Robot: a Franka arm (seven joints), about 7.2 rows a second.
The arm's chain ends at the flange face. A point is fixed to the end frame.
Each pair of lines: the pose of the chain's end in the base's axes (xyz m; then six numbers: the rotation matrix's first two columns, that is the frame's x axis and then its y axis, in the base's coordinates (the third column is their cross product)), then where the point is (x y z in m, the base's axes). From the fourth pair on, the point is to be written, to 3 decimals.
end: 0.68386 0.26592 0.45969 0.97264 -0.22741 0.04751 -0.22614 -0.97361 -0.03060
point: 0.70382 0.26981 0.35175
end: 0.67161 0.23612 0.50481 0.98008 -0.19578 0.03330 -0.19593 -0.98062 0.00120
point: 0.68925 0.23756 0.39641
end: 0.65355 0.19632 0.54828 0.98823 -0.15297 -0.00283 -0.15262 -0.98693 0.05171
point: 0.66639 0.19369 0.43923
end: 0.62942 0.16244 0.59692 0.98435 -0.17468 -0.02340 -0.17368 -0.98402 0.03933
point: 0.640 0.161 0.488
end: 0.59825 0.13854 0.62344 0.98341 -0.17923 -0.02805 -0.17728 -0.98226 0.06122
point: 0.608 0.135 0.514
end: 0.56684 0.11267 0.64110 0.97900 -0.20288 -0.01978 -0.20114 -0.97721 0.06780
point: 0.577 0.108 0.532
